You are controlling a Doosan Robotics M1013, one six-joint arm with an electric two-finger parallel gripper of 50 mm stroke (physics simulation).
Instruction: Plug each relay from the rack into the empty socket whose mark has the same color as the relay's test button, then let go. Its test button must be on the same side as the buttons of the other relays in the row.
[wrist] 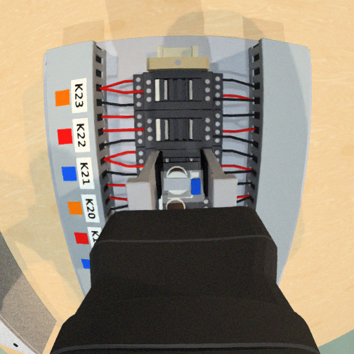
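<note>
My gripper (pixel 181 164) is shut on a relay (pixel 176 184) with a blue test button (pixel 195 186) on its right side. The relay is over the K21 socket (pixel 170 152), beside the blue mark (pixel 69 173). The fingers hide most of that socket, and I cannot tell whether the relay is seated. The K22 socket (pixel 174 129) by the red mark (pixel 64 136) and the K23 socket (pixel 174 90) by the orange mark (pixel 62 98) are empty. Part of another relay (pixel 175 205) shows just below the held one; its button is hidden. The rack cannot be made out.
Grey wire ducts (pixel 100 117) (pixel 282 125) flank the socket row, with red and black wires running to it. A beige end block (pixel 177 63) closes the row at the top. More marks, orange (pixel 75 207), red (pixel 81 238) and blue (pixel 86 263), run down the left side.
</note>
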